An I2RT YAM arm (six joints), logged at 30 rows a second.
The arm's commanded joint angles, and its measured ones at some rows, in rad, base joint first. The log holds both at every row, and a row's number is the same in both.
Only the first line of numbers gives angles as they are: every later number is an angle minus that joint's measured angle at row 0.
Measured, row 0:
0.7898 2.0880 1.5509 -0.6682 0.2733 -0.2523
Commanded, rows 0 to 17:
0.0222 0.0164 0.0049 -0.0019 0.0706 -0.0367
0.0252 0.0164 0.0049 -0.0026 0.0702 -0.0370
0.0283 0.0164 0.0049 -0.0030 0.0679 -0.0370
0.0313 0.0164 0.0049 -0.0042 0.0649 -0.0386
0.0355 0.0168 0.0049 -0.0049 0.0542 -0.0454
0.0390 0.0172 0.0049 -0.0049 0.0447 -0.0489
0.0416 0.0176 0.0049 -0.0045 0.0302 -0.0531
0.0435 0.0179 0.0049 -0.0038 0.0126 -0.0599
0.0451 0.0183 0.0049 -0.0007 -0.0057 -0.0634
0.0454 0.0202 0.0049 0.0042 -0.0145 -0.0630
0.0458 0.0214 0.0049 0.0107 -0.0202 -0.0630
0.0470 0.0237 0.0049 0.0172 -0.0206 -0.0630
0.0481 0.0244 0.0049 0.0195 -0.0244 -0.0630
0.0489 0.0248 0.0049 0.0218 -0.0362 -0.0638
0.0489 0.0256 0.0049 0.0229 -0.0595 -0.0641
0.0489 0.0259 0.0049 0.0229 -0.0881 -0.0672
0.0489 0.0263 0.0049 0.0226 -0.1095 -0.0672
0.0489 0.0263 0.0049 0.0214 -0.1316 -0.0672
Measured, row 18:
0.0382 0.0000 0.0000 0.0199 -0.0530 -0.0489
